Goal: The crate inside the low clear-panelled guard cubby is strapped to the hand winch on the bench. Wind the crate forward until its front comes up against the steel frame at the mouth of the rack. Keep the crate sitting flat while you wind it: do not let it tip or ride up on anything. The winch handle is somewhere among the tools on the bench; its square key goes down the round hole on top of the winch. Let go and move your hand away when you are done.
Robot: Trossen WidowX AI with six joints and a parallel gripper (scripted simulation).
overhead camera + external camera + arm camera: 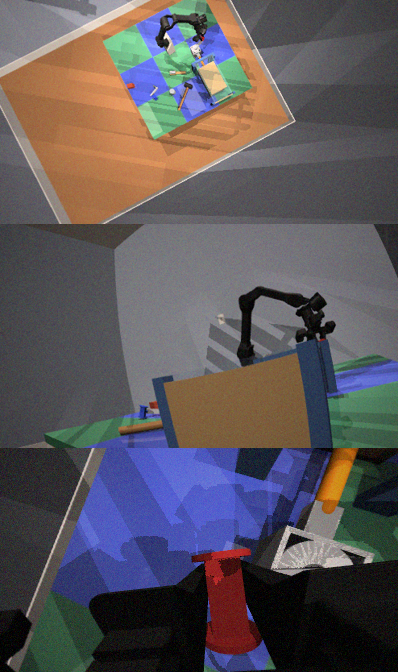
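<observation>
My gripper tip is 11 cm to the left of the winch and 10 cm above it. Also, from my gripper tip: blue-framed guard cubby: 42 cm ahead, 13 cm to the right, 5 cm below; red grip: 2 cm behind, 1 cm to the right; blue piece: 78 cm to the right, 21 cm ahead, 10 cm below.
</observation>
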